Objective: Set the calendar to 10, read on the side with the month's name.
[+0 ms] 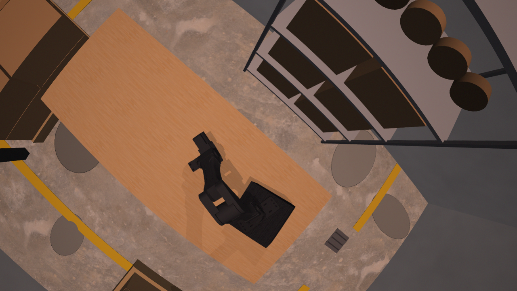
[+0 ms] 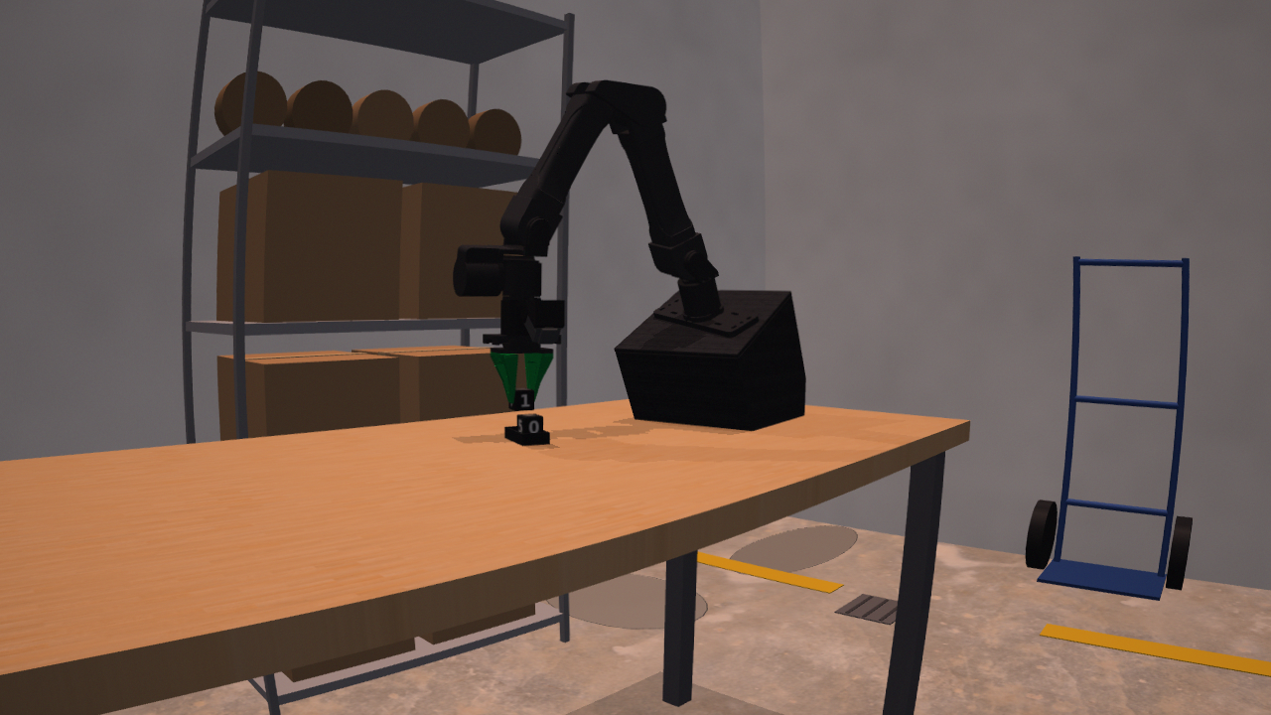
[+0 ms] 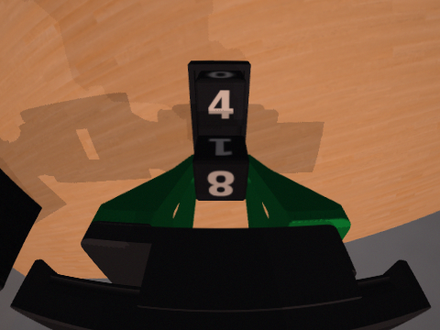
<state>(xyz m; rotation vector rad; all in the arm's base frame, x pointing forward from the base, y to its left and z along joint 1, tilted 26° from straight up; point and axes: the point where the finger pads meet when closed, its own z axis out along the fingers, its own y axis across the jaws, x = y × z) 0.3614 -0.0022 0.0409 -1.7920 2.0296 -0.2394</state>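
The black tray lies 2 cm to the left of my hand and 5 cm below it.
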